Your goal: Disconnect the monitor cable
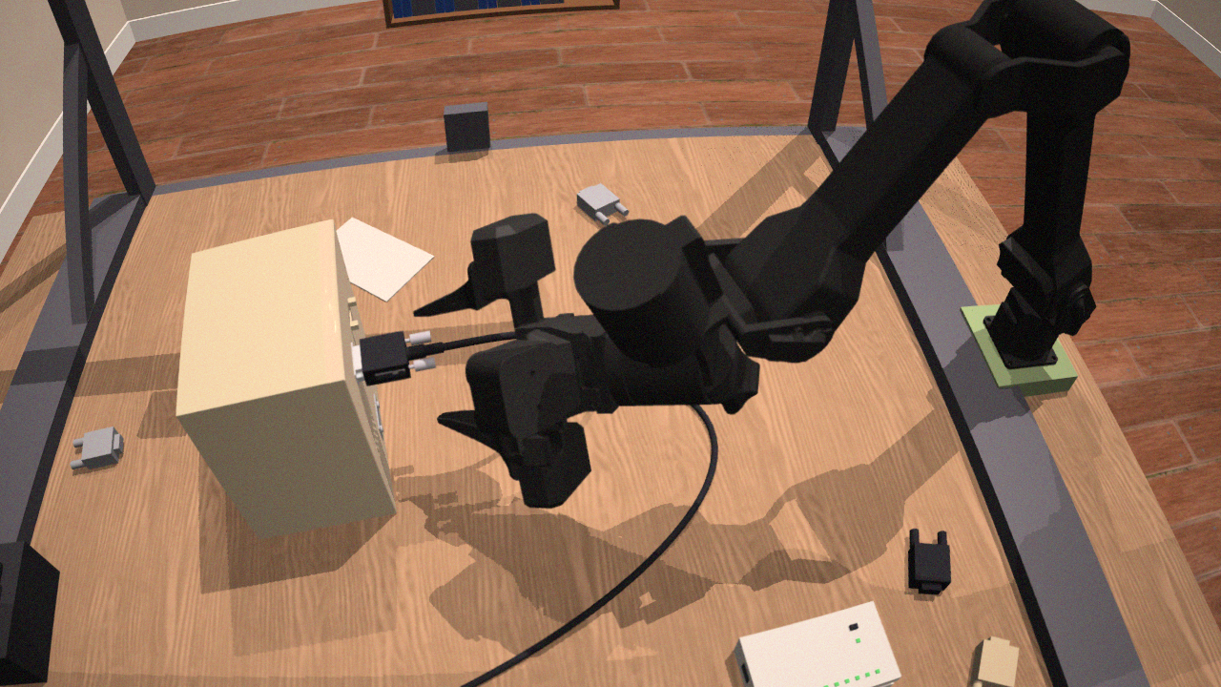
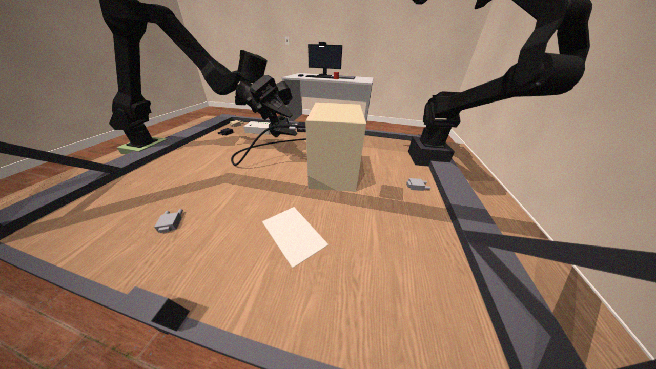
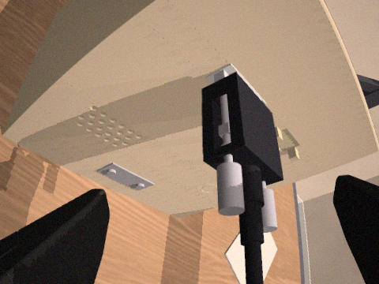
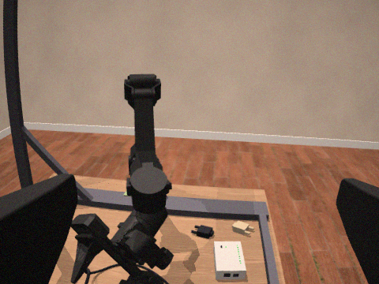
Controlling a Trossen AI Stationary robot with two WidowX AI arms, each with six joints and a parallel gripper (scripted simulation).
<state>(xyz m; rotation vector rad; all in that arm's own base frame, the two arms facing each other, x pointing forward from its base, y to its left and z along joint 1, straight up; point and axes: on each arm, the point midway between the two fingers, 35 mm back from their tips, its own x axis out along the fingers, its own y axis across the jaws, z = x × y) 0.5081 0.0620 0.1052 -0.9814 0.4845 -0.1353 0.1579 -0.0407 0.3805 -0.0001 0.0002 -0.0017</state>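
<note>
Now: left hand 3 cm past the black monitor plug, 5 cm to the left of it and 1 cm above it. Also, from my left hand: white device 25 cm ahead, 17 cm to the left, 11 cm below; then white sheet 28 cm behind, 6 cm to the right, 13 cm below; then beige box 6 cm behind, 14 cm to the right, 4 cm below.
</note>
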